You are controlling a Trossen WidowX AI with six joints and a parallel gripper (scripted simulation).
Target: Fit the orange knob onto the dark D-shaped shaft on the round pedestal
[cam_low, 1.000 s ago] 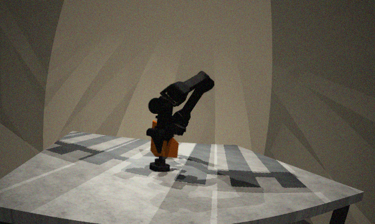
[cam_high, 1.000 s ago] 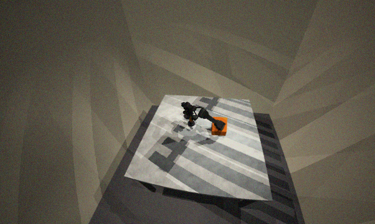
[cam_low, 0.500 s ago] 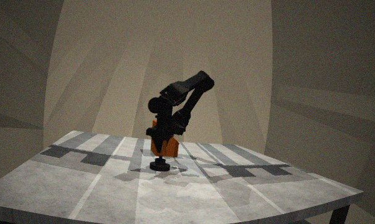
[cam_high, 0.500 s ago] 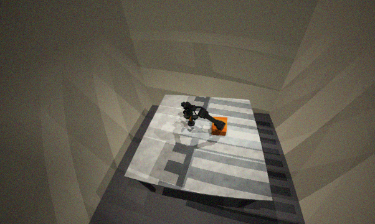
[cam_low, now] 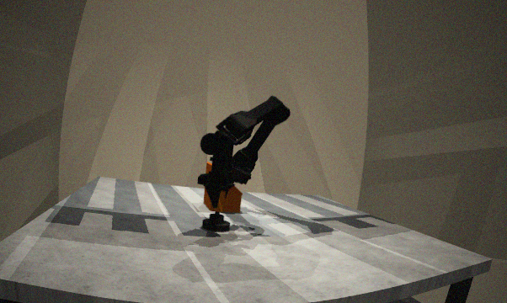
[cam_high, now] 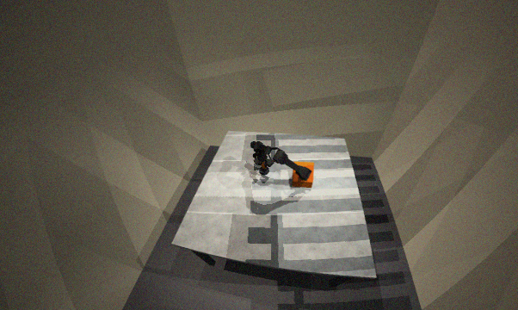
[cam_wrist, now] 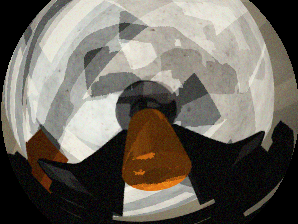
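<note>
Right now my gripper tip is 4 cm above the dark round pedestal. From my gripper tip the other things lie so: orange knob (2 cm above).
</note>
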